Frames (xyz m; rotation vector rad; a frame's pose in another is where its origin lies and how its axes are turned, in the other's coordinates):
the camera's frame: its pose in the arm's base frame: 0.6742 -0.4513 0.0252 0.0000 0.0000 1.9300
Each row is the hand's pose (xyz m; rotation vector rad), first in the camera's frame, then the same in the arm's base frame.
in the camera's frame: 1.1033 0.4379 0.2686 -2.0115 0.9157 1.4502
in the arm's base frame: -0.1236 0.4276 0.2938 1.8503 1.1036 -1.3438
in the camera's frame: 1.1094 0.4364 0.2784 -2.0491 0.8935 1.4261
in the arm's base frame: -0.1243 0.4339 0.3036 1.8550 1.1471 -1.3240
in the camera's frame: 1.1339 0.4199 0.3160 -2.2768 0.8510 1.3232
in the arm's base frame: -0.1175 0.4626 0.3412 1.8998 1.3202 -1.1270
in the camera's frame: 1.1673 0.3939 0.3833 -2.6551 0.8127 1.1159
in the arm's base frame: -0.1049 0.5030 0.4085 1.9644 1.5498 -0.7381
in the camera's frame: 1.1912 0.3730 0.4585 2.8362 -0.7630 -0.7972
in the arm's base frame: -0.0937 0.5328 0.4837 2.0108 1.7012 -0.2967
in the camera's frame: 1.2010 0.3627 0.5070 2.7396 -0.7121 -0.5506
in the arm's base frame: -0.0875 0.5455 0.5322 2.0310 1.7482 -0.0058
